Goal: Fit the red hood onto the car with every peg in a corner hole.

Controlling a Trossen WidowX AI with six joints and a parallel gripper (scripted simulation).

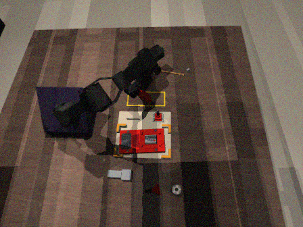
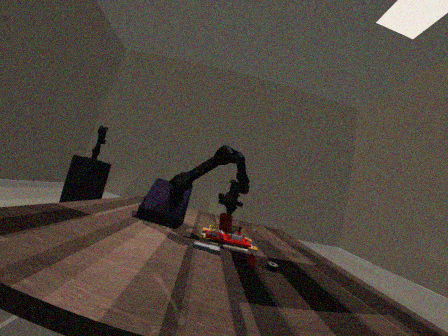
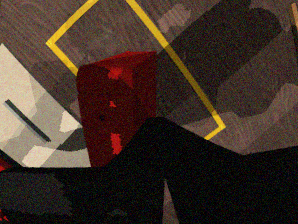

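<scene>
Right now my gripper tip is 10 mm past the red hood, 10 mm to the left of it and 30 mm above it. From my gripper tip the other things lie so: thin stick (120 mm ahead, 160 mm to the left, 80 mm below).
</scene>
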